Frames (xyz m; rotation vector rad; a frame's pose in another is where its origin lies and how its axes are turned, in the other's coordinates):
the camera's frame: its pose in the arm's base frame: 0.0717 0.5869 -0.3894 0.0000 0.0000 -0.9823
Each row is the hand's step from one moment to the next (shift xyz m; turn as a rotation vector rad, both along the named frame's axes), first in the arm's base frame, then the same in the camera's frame.
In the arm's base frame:
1: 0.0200 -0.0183 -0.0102 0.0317 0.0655 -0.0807
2: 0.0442 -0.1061 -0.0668 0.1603 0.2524 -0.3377
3: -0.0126 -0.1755 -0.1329 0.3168 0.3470 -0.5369
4: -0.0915 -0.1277 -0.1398 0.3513 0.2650 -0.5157
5: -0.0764 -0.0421 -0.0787 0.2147 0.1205 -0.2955
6: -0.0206 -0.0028 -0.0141 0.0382 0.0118 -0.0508
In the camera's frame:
1: 0.0263 0.0065 -0.0102 -0.0369 0.0627 -0.0807
2: 0.1128 -0.0221 -0.0668 -0.1210 0.2734 -0.3377
3: 0.1390 -0.1079 -0.1329 -0.1128 0.4561 -0.5369
4: 0.0554 -0.1470 -0.1398 -0.0254 0.4393 -0.5157
5: -0.0074 -0.0869 -0.0787 0.0190 0.2455 -0.2955
6: -0.0091 -0.0187 -0.0141 0.0114 0.0383 -0.0508

